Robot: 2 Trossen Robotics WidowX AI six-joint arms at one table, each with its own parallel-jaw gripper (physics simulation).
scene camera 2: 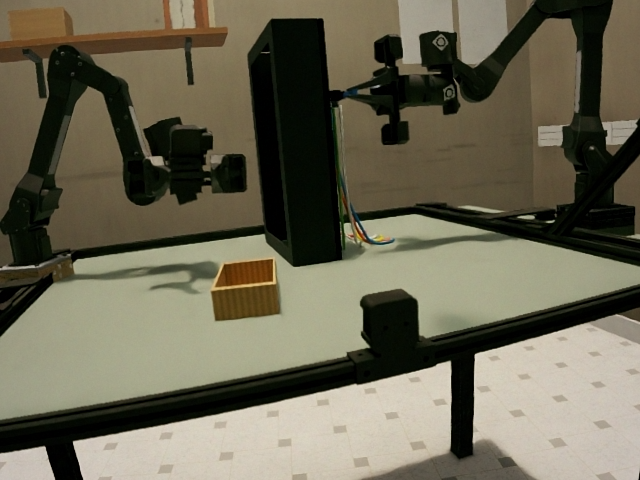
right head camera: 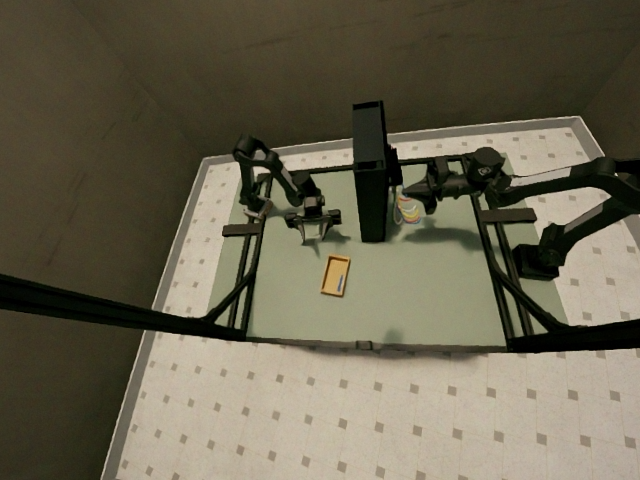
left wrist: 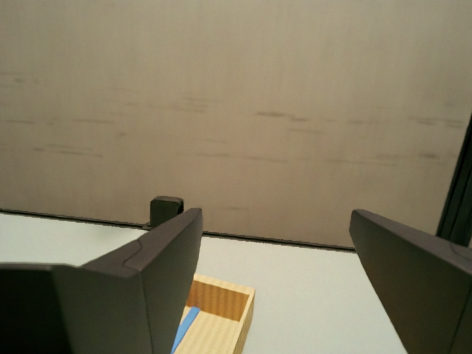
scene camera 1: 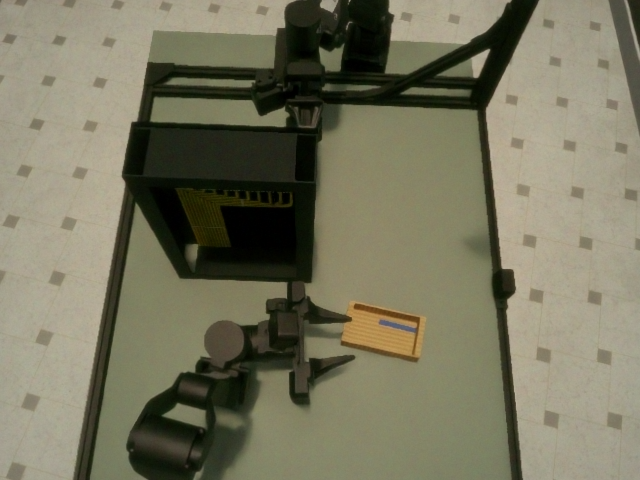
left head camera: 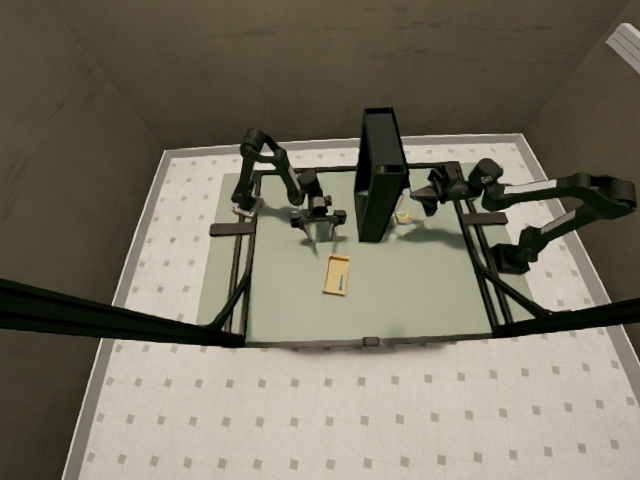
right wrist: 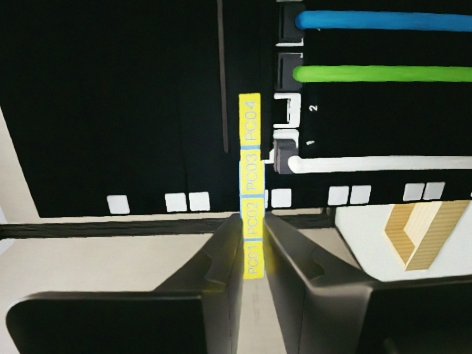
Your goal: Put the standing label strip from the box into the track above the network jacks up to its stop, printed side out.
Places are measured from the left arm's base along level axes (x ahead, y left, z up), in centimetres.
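Where they show: left gripper, fingertip midpoint: (scene camera 2: 191,173) (right head camera: 313,240) (left wrist: 275,219) (scene camera 1: 353,338) (left head camera: 320,240); right gripper, fingertip midpoint: (scene camera 2: 347,93) (right head camera: 401,192) (left head camera: 409,195) (right wrist: 251,222); left arm's base at its link origin: (scene camera 2: 33,261) (right head camera: 256,205) (left head camera: 246,203); right arm's base at its link origin: (scene camera 2: 594,205) (right head camera: 539,259) (scene camera 1: 367,42) (left head camera: 514,256).
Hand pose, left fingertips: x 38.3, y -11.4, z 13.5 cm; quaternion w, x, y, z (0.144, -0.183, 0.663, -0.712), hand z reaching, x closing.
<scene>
Things, the pixels of their top centre, and the offset from my left fingertips. "spot": a spot on its surface instead.
- yellow label strip at its top centre: (right wrist: 239,195) dy +20.0, dx +21.7, dz +11.2 cm
- wooden box at its top centre: (left wrist: 186,333) (scene camera 2: 246,272) (right wrist: 407,218) (scene camera 1: 384,328) (right head camera: 334,273) (left head camera: 336,273) dy -4.2, dx +7.4, dz -13.4 cm
- blue strip at its top centre: (left wrist: 179,333) (scene camera 1: 397,325) (right head camera: 340,284) (left head camera: 341,283) dy -6.4, dx +9.9, dz -16.7 cm
- tall black rack frame at its top centre: (scene camera 1: 221,154) (scene camera 2: 277,38) (right head camera: 367,132) (left head camera: 383,137) dy +25.1, dx +9.6, dz +22.7 cm
- white cable at a spot on its surface: (right wrist: 380,164) spot: dy +20.1, dx +20.5, dz +5.4 cm
- green cable at a spot on its surface: (right wrist: 380,74) spot: dy +23.2, dx +19.1, dz +6.0 cm
- small black block at a spot on its surface: (scene camera 2: 390,320) (scene camera 1: 512,285) spot: dy -23.3, dx +25.3, dz -13.7 cm
My right gripper (left head camera: 413,194) (right head camera: 404,191) (scene camera 2: 351,94) (right wrist: 251,222) is shut on the yellow label strip (right wrist: 251,172), marked PC01 to PC04, print toward the right wrist camera. The strip's far end lies over the black panel, beside the network jacks (right wrist: 286,110); contact with the track cannot be told. My left gripper (left head camera: 321,240) (right head camera: 313,241) (scene camera 1: 352,338) (left wrist: 275,219) is open and empty, above the table near the wooden box (left head camera: 326,273) (scene camera 1: 379,353) (scene camera 2: 247,303). A blue strip (left head camera: 341,282) (right head camera: 340,283) (scene camera 1: 397,326) (left wrist: 185,327) lies in the box.
The tall black rack frame (left head camera: 382,206) (right head camera: 371,206) (scene camera 1: 222,155) (scene camera 2: 305,144) stands between the arms. Coloured cables hang on its right side, among them a white cable (right wrist: 380,164) and a green cable (right wrist: 380,74). A small black block (scene camera 1: 504,283) (scene camera 2: 390,320) sits on the table's edge rail.
</scene>
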